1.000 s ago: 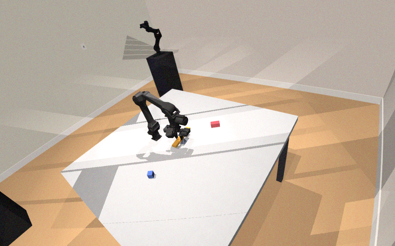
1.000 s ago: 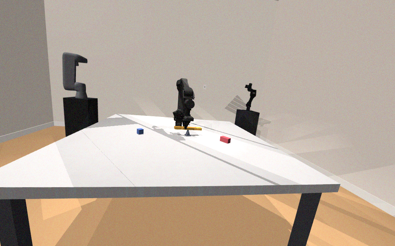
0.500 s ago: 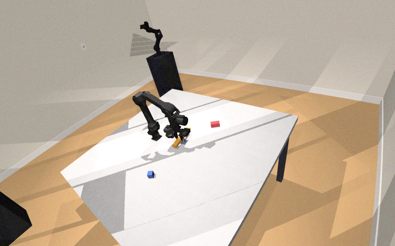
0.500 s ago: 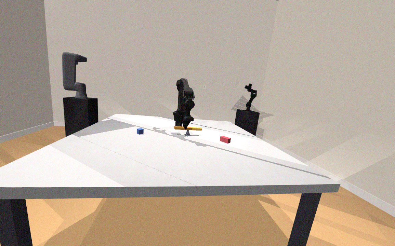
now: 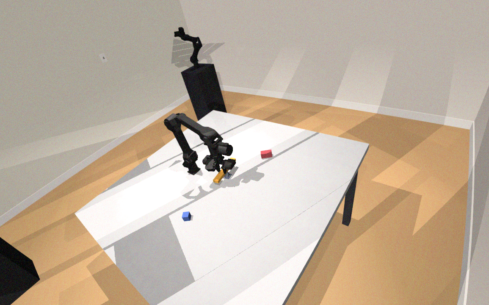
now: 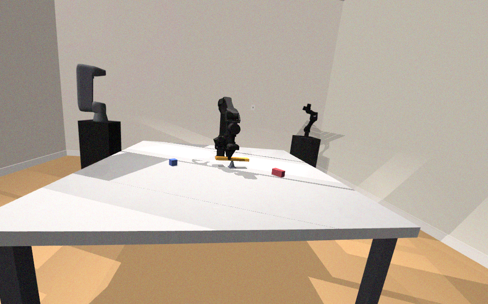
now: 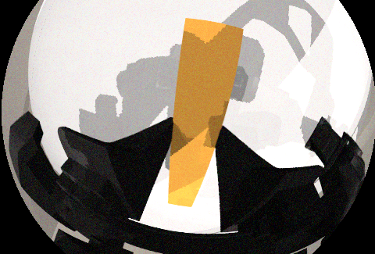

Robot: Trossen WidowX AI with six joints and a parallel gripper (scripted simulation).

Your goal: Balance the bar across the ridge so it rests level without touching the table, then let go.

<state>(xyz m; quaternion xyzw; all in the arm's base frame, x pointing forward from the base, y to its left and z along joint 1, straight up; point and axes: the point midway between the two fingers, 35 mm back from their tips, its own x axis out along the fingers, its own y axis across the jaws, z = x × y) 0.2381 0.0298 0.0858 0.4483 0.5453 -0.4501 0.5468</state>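
My gripper tip is 30 mm to the right of the orange bar and 10 mm past it. The rest, counted from my gripper tip: small blue cube (300 mm to the right, 30 mm below, 10 mm ahead); then red block (280 mm to the left, 110 mm ahead, 30 mm below).
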